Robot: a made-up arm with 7 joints.
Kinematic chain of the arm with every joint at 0, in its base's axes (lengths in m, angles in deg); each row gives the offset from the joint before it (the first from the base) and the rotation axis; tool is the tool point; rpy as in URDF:
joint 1: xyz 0 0 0.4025 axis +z
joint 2: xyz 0 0 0 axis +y
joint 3: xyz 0 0 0.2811 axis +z
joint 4: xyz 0.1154 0 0 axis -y
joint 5: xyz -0.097 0 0.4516 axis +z
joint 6: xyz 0 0 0 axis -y
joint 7: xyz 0.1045 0 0 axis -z
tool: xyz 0 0 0 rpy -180 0 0
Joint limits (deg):
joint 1: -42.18..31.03
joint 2: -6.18..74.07
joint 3: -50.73..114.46
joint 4: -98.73..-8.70
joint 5: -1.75..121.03
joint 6: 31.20..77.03
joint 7: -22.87..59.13
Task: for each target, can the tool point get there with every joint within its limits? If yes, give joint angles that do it. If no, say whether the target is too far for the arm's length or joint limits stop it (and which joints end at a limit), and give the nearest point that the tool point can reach.
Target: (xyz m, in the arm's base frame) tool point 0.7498 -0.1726 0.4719
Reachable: yes | joints -22.08 33.68 3.67 -78.76 91.77 36.76 1.77
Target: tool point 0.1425 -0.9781 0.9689
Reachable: no: too far | nearest point 0.1562 -0.7040 0.8397 | short by 0.303 m
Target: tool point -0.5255 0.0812 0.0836
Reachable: no: joint limits stop it (at a limit: joint 1, joint 2, joint 3, joint 4, joint 6) | nearest point -0.5482 0.3088 0.5896 | short by 0.555 m
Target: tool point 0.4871 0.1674 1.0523
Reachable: yes | joints 17.81 26.44 -23.26 -17.39 107.80 38.94 -1.00
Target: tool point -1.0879 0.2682 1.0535
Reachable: no: too far | nearest point -0.5791 0.2722 0.8951 | short by 0.533 m
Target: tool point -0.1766 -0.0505 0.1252
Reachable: no: joint limits stop it (at a limit: joint 1, joint 2, joint 4, joint 6) | nearest point 0.0305 -0.4810 -0.0364 | short by 0.504 m
